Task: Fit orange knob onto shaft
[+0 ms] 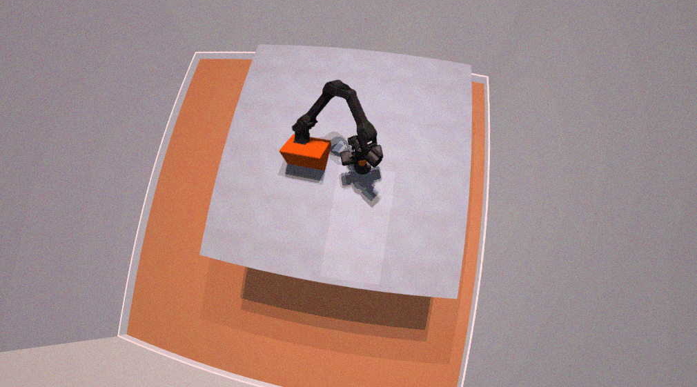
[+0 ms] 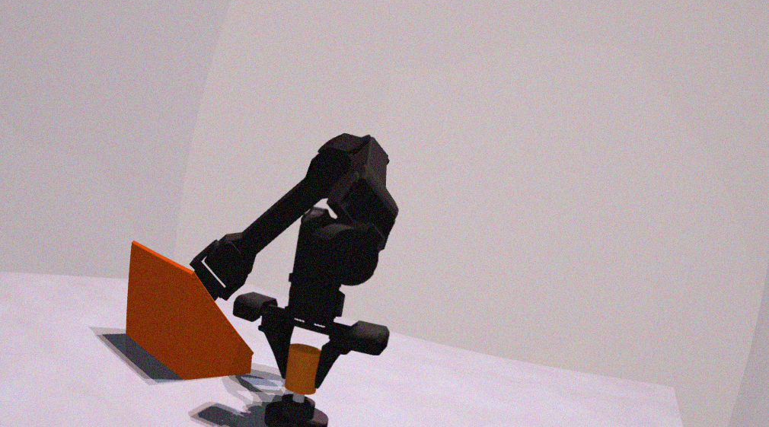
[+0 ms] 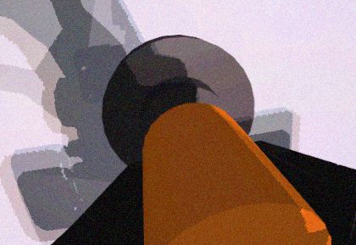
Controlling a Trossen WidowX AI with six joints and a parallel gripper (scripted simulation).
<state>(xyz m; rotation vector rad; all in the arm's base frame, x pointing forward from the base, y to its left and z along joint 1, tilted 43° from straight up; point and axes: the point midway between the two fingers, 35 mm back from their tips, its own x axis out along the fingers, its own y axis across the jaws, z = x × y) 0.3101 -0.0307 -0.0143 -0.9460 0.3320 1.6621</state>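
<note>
The orange knob is 3 cm above my gripper tip. The rest, counted from my gripper tip: round pedestal: 4 cm below.
</note>
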